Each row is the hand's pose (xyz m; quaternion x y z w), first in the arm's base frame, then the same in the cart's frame.
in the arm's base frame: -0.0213 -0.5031 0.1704 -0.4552 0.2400 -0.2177 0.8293
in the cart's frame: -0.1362 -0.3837 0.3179 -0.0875 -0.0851 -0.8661 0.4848
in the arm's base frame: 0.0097 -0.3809 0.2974 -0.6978 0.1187 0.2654 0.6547
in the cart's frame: -0.1266 -0.2648 0.4513 -0.5604 0.1111 -0.6017 0.5582
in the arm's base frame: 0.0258 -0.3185 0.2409 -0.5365 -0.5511 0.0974 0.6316
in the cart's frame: -0.0491 -0.2913 0.4765 -0.7362 -0.3869 -0.5483 0.0874
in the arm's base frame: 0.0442 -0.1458 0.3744 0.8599 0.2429 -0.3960 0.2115
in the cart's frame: -0.0018 -0.1414 0.6291 0.8649 -0.4773 0.1058 0.1139
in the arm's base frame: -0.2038 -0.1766 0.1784 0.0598 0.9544 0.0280 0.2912
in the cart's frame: 0.1525 -0.1481 0.3516 0.5257 0.3876 -0.1851 0.7343
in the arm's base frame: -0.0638 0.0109 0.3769 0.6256 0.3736 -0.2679 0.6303
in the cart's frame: 0.1425 -0.0174 0.6290 0.6895 -0.4933 -0.1896 0.4953
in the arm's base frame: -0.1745 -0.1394 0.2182 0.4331 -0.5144 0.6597 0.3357
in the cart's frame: 0.1499 -0.1228 0.4080 -0.4174 -0.6903 0.5005 0.3143
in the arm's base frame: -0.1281 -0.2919 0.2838 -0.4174 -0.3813 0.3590 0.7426
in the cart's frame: -0.0170 -0.1603 0.3869 -0.7254 -0.3911 -0.3964 0.4045
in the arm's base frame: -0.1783 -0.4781 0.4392 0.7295 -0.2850 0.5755 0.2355
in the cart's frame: -0.2399 -0.0894 0.3054 -0.0545 -0.6646 0.6532 0.3588
